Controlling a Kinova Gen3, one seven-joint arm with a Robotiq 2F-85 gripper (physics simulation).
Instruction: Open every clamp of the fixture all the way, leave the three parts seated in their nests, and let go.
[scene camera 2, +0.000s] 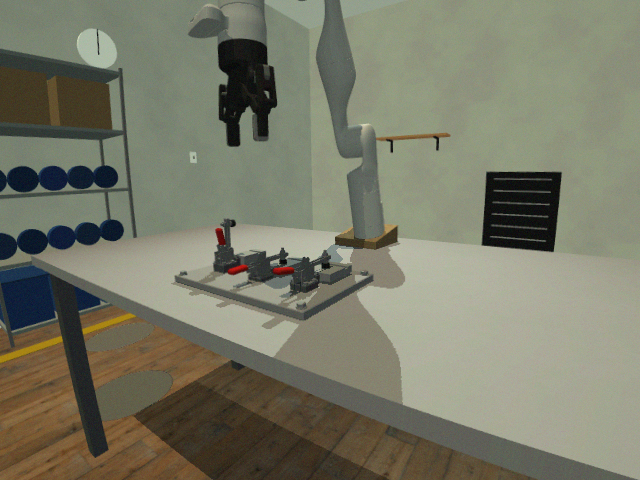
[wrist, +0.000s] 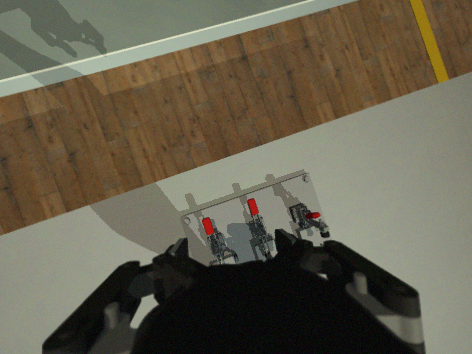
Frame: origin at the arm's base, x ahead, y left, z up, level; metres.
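Seen in the pictures: gripper, fingertip midpoint: (scene camera 2: 246, 144) (wrist: 232, 243); arm's base at its link origin: (scene camera 2: 368, 233).
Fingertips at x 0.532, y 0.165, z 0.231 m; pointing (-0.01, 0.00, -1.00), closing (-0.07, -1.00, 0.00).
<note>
Offsets run from my fingertips to a thing's top centre. "pt": to the spot under its first point.
The fixture plate @(dx -0.094, dy -0.080, dz -0.251 m) (scene camera 2: 323, 295) (wrist: 227, 212) lies on the table with three red-handled clamps. The far-left clamp @(pt dx -0.038, dy -0.171, dz -0.222 m) (scene camera 2: 224, 258) (wrist: 299, 215) has its arm standing up and its handle raised. The middle clamp @(dx -0.065, dy -0.074, dz -0.199 m) (scene camera 2: 260, 269) (wrist: 258, 231) and the near-right clamp @(dx -0.088, dy +0.033, dz -0.194 m) (scene camera 2: 303, 281) (wrist: 217, 245) have their arms down and handles lying low, pointing to the table's front edge. Grey block parts show by the far-left clamp @(dx -0.116, dy -0.196, dz -0.225 m) (scene camera 2: 252, 256) and under the near-right clamp's tip @(pt dx -0.149, dy +0.053, dz -0.232 m) (scene camera 2: 336, 272); the middle part is mostly hidden. My gripper (scene camera 2: 247, 137) (wrist: 232, 243) is open and empty, high above the fixture, pointing down.
The arm's wooden base block (scene camera 2: 367, 241) sits on the table behind the fixture. A storage rack (scene camera 2: 127, 155) stands at the left beyond the table, and a black drawer cabinet (scene camera 2: 521, 209) stands behind at the right. The table's front edge (scene camera 2: 330, 379) runs near the fixture.
</note>
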